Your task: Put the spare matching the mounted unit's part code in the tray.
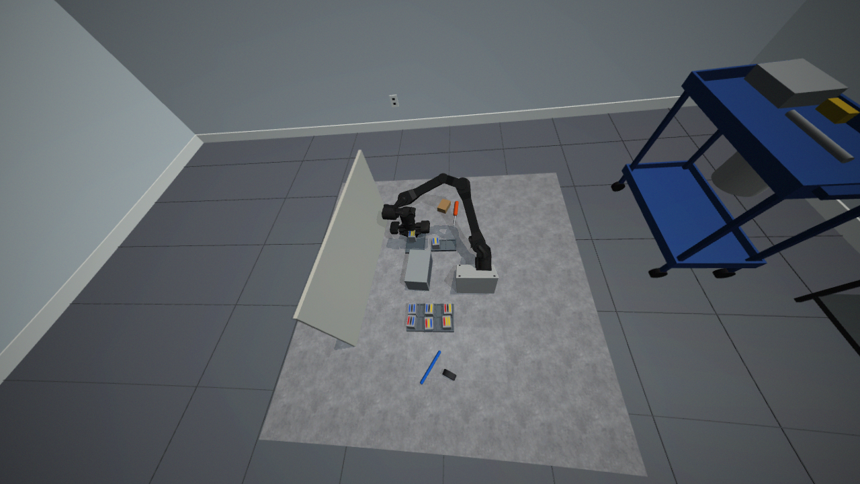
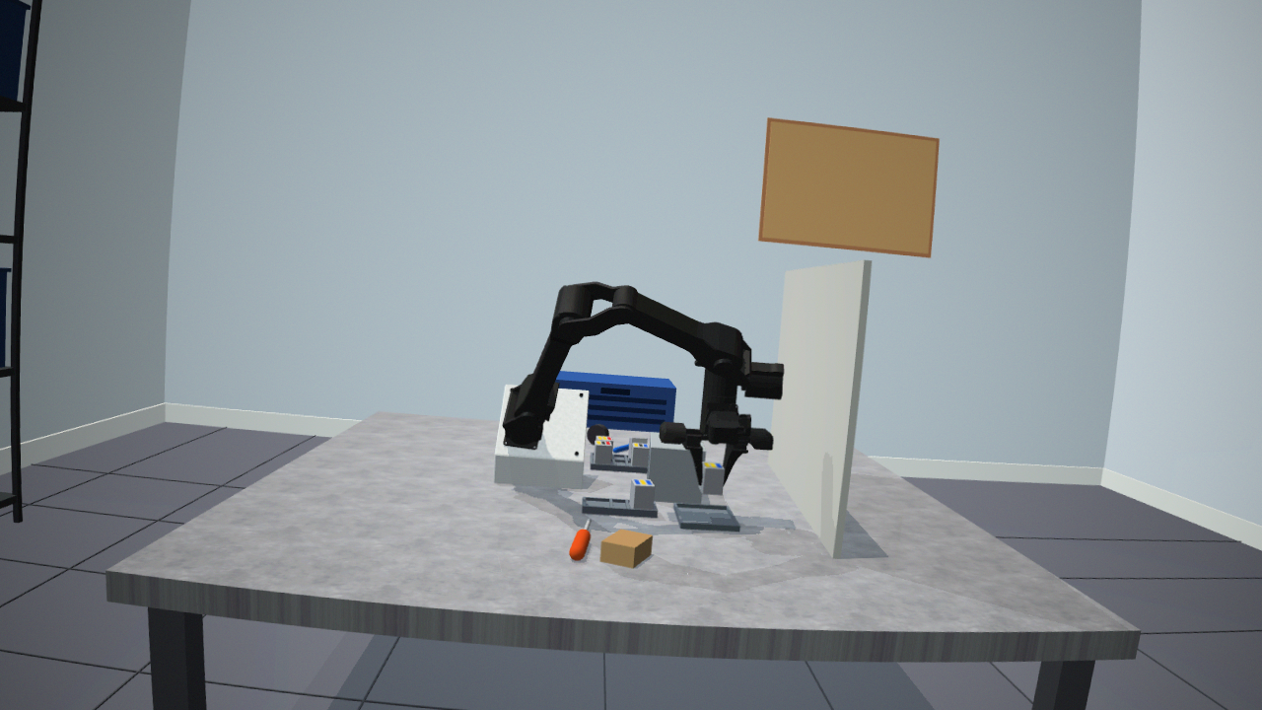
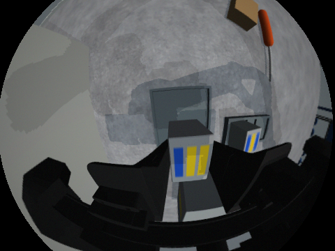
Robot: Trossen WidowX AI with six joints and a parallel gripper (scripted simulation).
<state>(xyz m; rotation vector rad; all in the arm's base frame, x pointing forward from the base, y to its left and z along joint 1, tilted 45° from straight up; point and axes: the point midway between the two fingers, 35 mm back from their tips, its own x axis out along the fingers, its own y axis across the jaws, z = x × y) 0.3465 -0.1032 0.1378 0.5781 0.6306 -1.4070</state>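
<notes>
My gripper tip is now 60 mm above the grey tray. From my gripper tip the other things lie so: grey mounted unit 190 mm to the left, 50 mm behind, 10 mm below; small rack 150 mm behind, 50 mm below, 10 mm to the left; cardboard box 240 mm to the right, 140 mm behind, 40 mm below.
</notes>
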